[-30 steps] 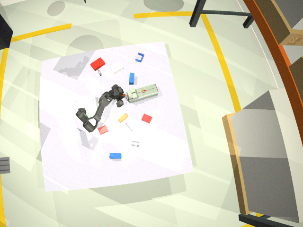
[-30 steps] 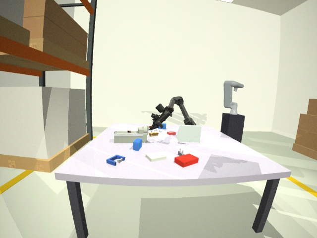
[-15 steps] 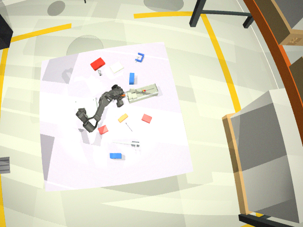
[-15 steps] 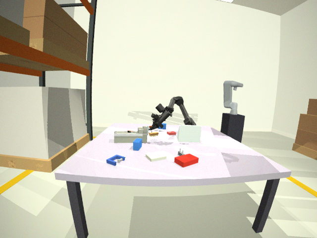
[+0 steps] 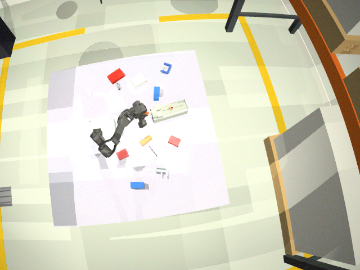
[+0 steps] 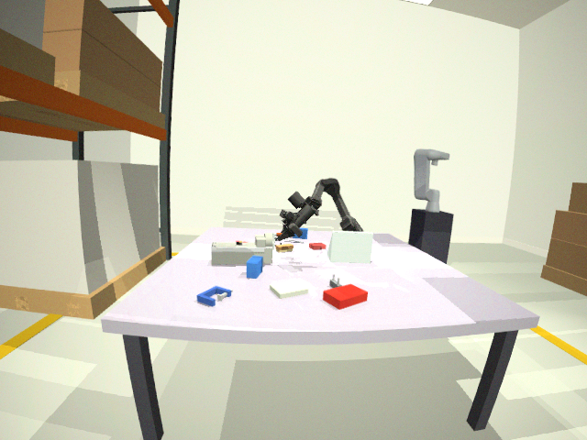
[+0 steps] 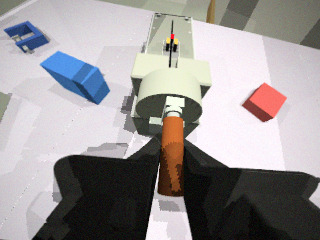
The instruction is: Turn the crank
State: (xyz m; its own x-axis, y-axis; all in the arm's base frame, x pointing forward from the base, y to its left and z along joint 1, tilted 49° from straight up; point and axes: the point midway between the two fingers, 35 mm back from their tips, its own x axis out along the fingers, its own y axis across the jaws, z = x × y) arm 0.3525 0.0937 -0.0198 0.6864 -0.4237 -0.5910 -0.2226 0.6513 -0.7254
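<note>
The crank lies 10 mm above my gripper tip. Round my gripper tip: red pointer (170 mm ahead, 40 mm to the left, 10 mm below); then orange-brown crank handle (30 mm above, 20 mm behind); then brown block (160 mm to the right, 80 mm below, 30 mm behind).
</note>
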